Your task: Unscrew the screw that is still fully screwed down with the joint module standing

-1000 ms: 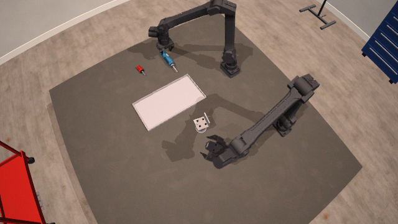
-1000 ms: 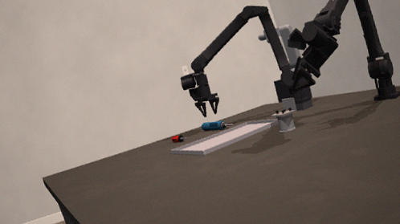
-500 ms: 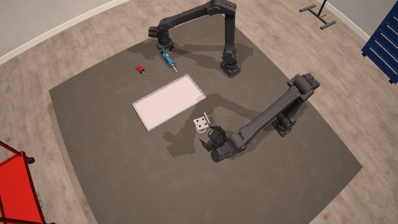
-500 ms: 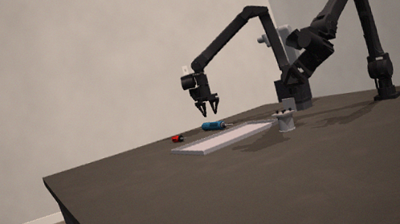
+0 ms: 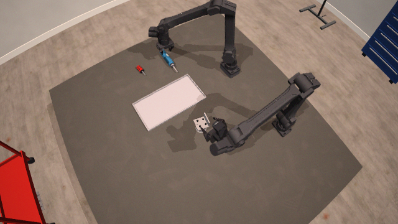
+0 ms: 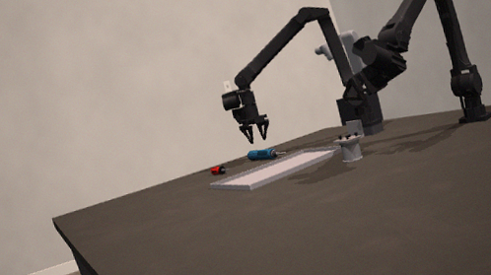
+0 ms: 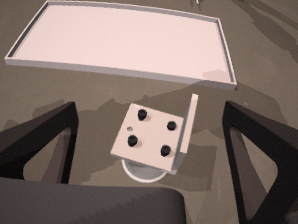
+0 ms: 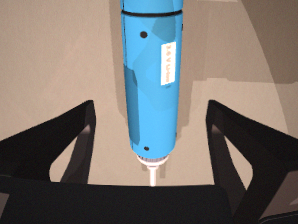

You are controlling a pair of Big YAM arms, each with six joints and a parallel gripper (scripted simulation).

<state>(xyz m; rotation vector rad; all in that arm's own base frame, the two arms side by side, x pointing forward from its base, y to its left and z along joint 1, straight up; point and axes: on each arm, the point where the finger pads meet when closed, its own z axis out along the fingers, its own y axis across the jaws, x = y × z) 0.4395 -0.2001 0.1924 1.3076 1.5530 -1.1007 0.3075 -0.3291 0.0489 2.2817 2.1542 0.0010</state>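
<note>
Right now the white bracket plate is 10 mm behind my left hand, 70 mm to the right of it and 120 mm below it. The rest, counted from my left hand: red tool 80 mm ahead, 650 mm to the right, 180 mm below; flat white tray 50 mm ahead, 330 mm to the right, 190 mm below.
</note>
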